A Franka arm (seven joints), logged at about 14 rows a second.
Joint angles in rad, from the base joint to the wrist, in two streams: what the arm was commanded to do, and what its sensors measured. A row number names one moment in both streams.
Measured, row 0:
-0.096, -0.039, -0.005, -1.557, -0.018, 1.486, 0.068
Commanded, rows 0 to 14:
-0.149, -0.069, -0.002, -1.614, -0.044, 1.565, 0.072
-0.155, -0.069, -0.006, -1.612, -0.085, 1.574, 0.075
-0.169, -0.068, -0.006, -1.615, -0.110, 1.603, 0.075
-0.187, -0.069, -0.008, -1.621, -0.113, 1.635, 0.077
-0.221, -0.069, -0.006, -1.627, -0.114, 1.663, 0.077
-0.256, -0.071, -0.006, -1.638, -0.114, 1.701, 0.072
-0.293, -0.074, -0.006, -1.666, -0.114, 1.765, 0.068
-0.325, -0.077, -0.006, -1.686, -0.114, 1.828, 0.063
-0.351, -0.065, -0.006, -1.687, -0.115, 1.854, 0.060
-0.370, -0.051, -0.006, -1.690, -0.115, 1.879, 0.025
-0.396, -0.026, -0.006, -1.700, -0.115, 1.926, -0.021
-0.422, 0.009, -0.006, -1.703, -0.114, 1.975, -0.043
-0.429, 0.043, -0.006, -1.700, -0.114, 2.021, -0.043
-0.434, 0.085, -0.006, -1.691, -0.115, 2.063, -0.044
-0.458, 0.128, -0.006, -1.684, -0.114, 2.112, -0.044
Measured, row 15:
-0.422, 0.050, -0.022, -1.698, -0.105, 2.027, -0.035
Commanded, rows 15 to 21:
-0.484, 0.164, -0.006, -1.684, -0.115, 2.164, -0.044
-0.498, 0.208, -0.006, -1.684, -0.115, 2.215, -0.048
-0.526, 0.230, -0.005, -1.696, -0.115, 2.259, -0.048
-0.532, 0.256, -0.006, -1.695, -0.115, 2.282, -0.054
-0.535, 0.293, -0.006, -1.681, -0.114, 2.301, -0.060
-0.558, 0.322, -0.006, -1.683, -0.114, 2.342, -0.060
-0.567, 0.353, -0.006, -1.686, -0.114, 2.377, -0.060
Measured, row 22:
-0.536, 0.303, -0.022, -1.698, -0.105, 2.319, -0.051
